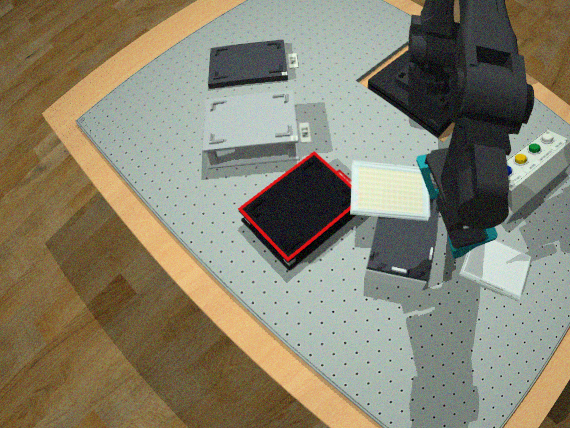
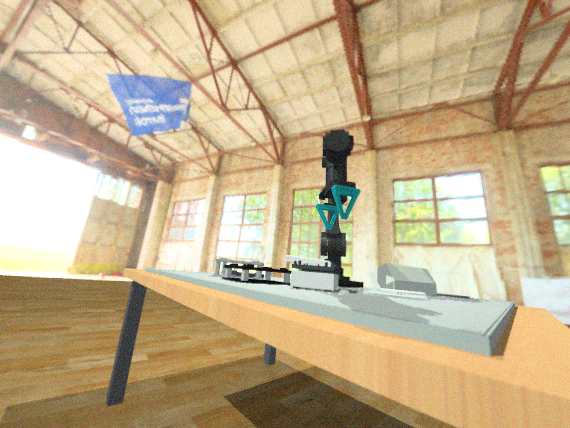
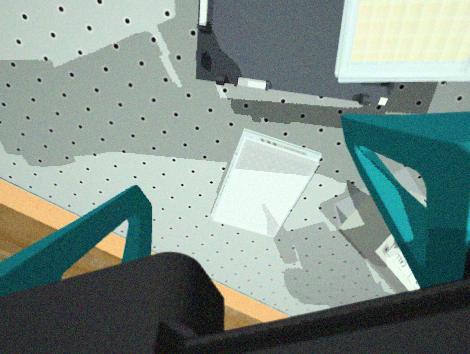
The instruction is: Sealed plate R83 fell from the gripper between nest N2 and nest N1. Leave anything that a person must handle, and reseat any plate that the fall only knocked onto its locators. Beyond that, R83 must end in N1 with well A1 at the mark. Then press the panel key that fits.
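Pixels of known places: gripper, fingertip midpoint: [image 1: 446, 226] [image 2: 335, 224] [image 3: 237, 164]; arm's base at its link origin: [image 1: 427, 86].
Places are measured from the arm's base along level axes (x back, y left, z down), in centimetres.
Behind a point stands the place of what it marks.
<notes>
Clear sealed plate R83 [image 1: 495, 270] {y 31.5, x -26.3, z 0.7 cm} [image 2: 405, 293] {y 34.6, x -28.3, z 1.0 cm} [image 3: 265, 185] {y 30.1, x -25.1, z 0.7 cm} lies flat on the pegboard, skewed, with small dark marks along one edge. My gripper [image 1: 454, 210] {y 20.4, x -33.8, z -14.0 cm} [image 2: 336, 223] {y 20.4, x -33.8, z -14.0 cm} [image 3: 237, 164] {y 20.4, x -33.8, z -14.0 cm} is open and empty, high above the board near R83. Pale grey raised nest N1 [image 1: 250, 120] {y -18.4, x -32.3, z -3.8 cm} holds no plate; a small white mark is at one corner. Dark nest N2 [image 1: 247, 62] {y -33.0, x -18.6, z 0.4 cm} is also bare. A yellow-welled plate [image 1: 390, 190] {y 9.0, x -29.7, z -5.8 cm} [image 3: 410, 40] {y 12.3, x -27.3, z -5.5 cm} lies crosswise over one end of a dark-topped block [image 1: 402, 245] {y 15.5, x -35.0, z -3.4 cm} [image 2: 312, 280] {y 17.9, x -39.0, z 0.0 cm} [image 3: 285, 45] {y 16.8, x -32.9, z -3.4 cm}, overhanging towards the red-edged nest; its tilt is unclear.
The red-edged black nest [image 1: 300, 205] {y -1.6, x -39.0, z -1.9 cm} stands between N1 and the dark-topped block. The key panel [image 1: 542, 172] {y 30.1, x -5.9, z -4.8 cm} [image 2: 407, 279] {y 30.5, x -9.9, z -2.1 cm} stands beyond R83, with white, green, yellow and blue keys; the arm partly hides the blue one. The arm's base [image 1: 410, 90] {y -1.8, x -4.3, z -0.5 cm} is at the back.
</notes>
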